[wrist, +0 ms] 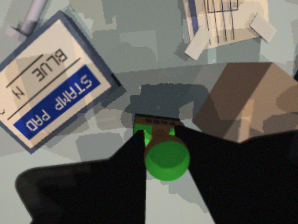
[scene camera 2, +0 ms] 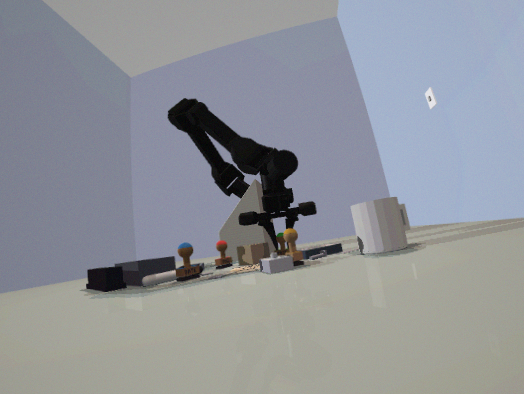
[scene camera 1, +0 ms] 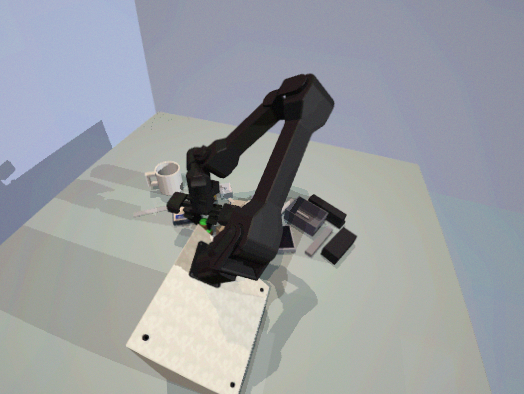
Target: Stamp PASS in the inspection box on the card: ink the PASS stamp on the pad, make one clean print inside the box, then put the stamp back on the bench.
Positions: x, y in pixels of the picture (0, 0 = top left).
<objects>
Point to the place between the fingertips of my gripper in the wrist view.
159, 133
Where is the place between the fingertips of my gripper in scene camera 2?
283, 249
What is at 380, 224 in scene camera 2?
A mug.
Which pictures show the tray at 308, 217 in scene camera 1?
Scene camera 2 and scene camera 1 only.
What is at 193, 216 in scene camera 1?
My gripper.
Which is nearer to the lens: the tray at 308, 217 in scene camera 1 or the mug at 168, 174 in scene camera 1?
The tray.
</objects>
